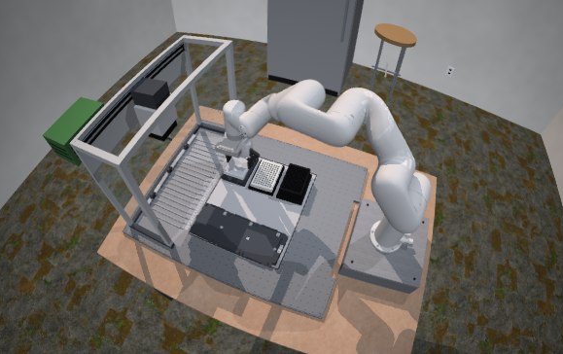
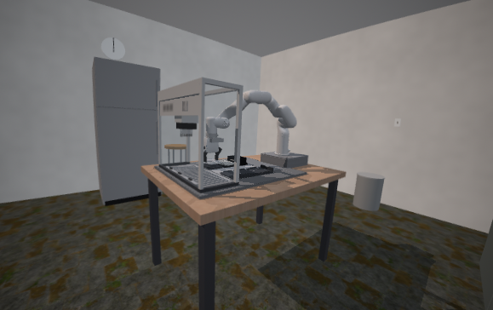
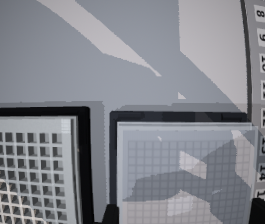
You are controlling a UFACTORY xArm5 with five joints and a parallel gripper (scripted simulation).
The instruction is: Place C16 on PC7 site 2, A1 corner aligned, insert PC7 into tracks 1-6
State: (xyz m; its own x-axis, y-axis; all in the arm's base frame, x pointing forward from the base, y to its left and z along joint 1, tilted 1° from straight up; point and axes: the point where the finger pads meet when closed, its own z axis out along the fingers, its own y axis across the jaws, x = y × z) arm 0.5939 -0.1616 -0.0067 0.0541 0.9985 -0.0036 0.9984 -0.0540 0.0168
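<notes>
Right now the plate carrier PC7 is 270 mm to the left of my hand, 90 mm behind it and 30 mm below it. Also, from my hand: frame post (400 mm to the left, 200 mm above, 120 mm ahead); then black deep-well block (220 mm behind, 20 mm below, 10 mm to the left).
</notes>
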